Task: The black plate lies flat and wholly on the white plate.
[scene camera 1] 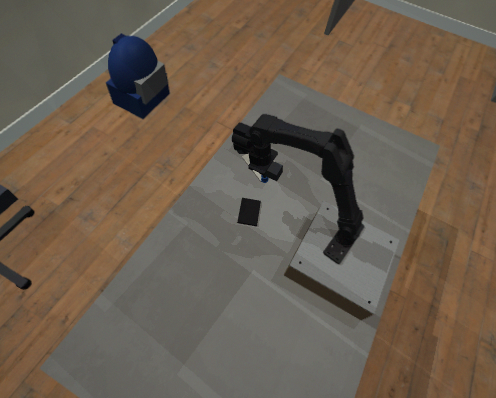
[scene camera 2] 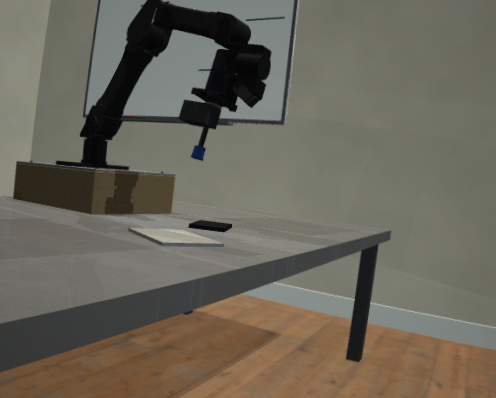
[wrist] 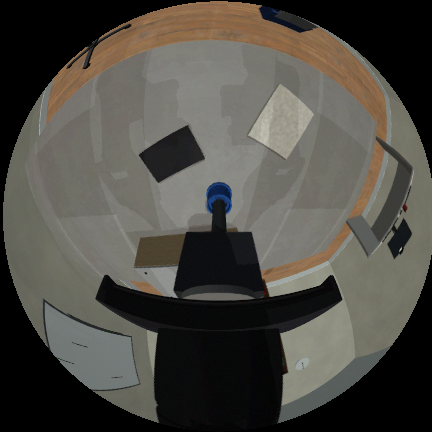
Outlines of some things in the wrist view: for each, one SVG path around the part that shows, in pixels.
My suction cup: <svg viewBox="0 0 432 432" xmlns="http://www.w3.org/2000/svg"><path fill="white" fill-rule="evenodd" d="M214 182L206 190L206 207L212 214L211 231L186 231L173 291L177 297L157 295L116 284L105 274L95 299L124 319L147 330L157 332L154 357L154 399L158 412L161 415L189 427L194 427L203 421L233 421L237 426L246 429L272 419L280 411L282 399L282 356L279 333L291 330L319 316L341 301L342 297L334 276L329 275L320 285L259 298L264 288L251 231L226 231L225 214L231 209L231 189L224 182Z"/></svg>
A white plate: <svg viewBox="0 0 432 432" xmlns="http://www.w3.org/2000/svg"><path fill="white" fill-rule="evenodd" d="M278 83L253 122L247 135L287 158L313 116L313 112L286 87Z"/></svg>
